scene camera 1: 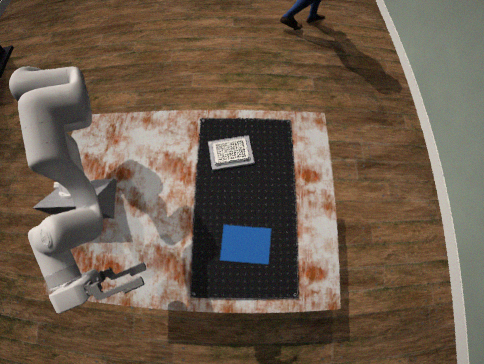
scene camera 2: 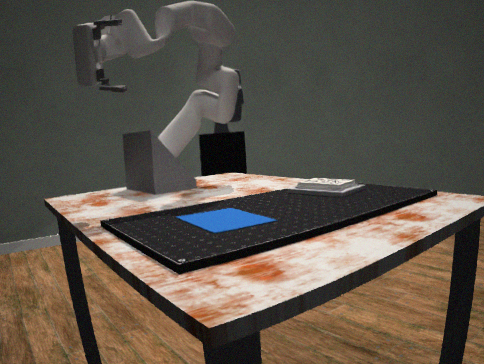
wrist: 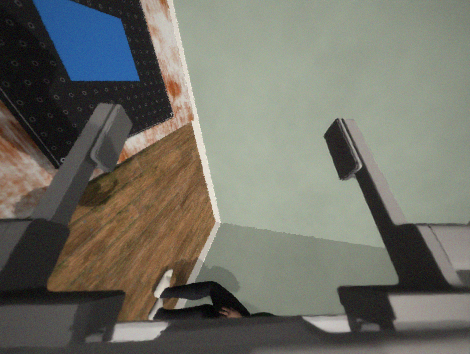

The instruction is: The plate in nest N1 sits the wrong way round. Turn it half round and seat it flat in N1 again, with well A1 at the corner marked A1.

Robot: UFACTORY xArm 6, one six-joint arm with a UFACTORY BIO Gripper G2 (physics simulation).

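Note:
The plate [scene camera 1: 230, 150] [scene camera 2: 327, 181], pale with a dark well pattern, sits in a light grey nest [scene camera 1: 233, 166] [scene camera 2: 332, 190] on the black board, in its upper left part in scene camera 1. The well labels and the corner mark A1 are too small to read. My gripper [scene camera 1: 144, 275] [scene camera 2: 120, 55] [wrist: 226, 145] is open and empty. It is raised high, off to the side of the table, far from the plate. The plate and the nest do not show in the wrist view.
A flat blue rectangle [scene camera 1: 245, 244] [scene camera 2: 226, 220] [wrist: 95, 45] lies on the black perforated board [scene camera 1: 245, 200] [scene camera 2: 150, 237] [wrist: 30, 75]. The board lies on a rust-stained white table [scene camera 1: 315, 215] [scene camera 2: 300, 270]. The arm's grey wedge-shaped base [scene camera 2: 145, 162] stands at the table's far side in scene camera 2.

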